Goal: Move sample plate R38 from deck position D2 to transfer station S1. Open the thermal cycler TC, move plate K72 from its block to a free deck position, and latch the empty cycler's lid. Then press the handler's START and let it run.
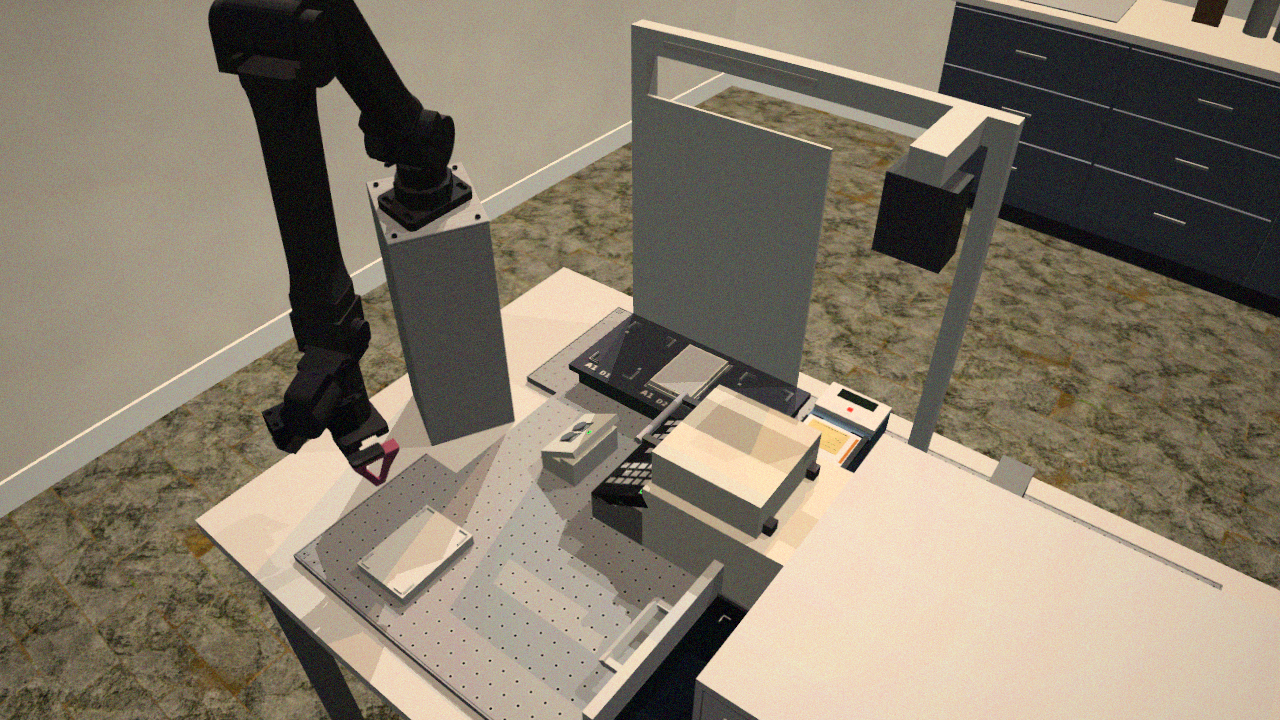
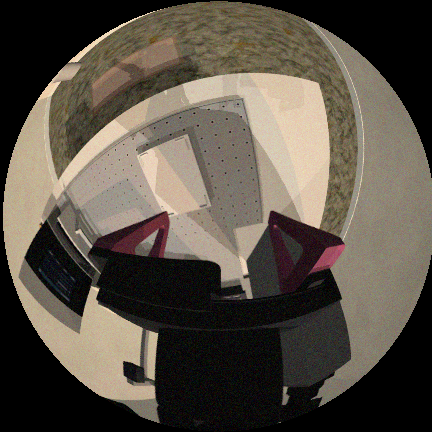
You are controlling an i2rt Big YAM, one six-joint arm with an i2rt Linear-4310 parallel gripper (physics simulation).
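Where they show: gripper, fingertip midpoint: (image 1: 365, 463) (image 2: 218, 216); arm's base at its link origin: (image 1: 425, 201).
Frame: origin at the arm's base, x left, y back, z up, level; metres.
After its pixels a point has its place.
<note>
My gripper (image 1: 379, 463) {x -0.268, y -0.138, z -0.258 m} (image 2: 218, 216) {x -0.268, y -0.138, z -0.258 m} is open and empty, high over the table's left side. A pale plate (image 1: 689, 370) {x 0.281, y -0.295, z -0.348 m} lies on position D2 of the dark deck (image 1: 611, 352) {x 0.242, y -0.144, z -0.364 m}; its label is not readable. The cream thermal cycler (image 1: 698, 528) {x -0.021, y -0.549, z -0.293 m} stands right of centre with its box-shaped lid (image 1: 738, 452) {x 0.061, y -0.549, z -0.210 m} down and a grey bar handle (image 1: 661, 417) {x 0.061, y -0.413, z -0.230 m} at the lid's front. Its block and plate K72 are hidden. A low pale block (image 1: 416, 550) {x -0.267, y -0.218, z -0.390 m} (image 2: 175, 175) {x -0.274, y -0.208, z -0.390 m} with corner marks lies on the perforated board; I cannot tell whether it is S1. No START label is readable.
The perforated board (image 1: 537, 546) {x -0.131, y -0.335, z -0.409 m} (image 2: 230, 170) {x -0.258, y -0.112, z -0.409 m} carries a small switch box (image 1: 581, 445) {x 0.013, y -0.293, z -0.330 m}. A grey upright panel (image 1: 725, 232) {x 0.372, y -0.287, z -0.112 m} and a frame (image 1: 948, 358) {x 0.402, y -0.690, z -0.181 m} holding a dark box (image 1: 921, 214) {x 0.249, y -0.653, z 0.116 m} rise behind. A small device (image 1: 863, 402) {x 0.416, y -0.568, z -0.354 m} with a red button stands behind the cycler. A large white cabinet (image 1: 1002, 608) {x -0.109, y -0.942, z -0.009 m} fills the right.
</note>
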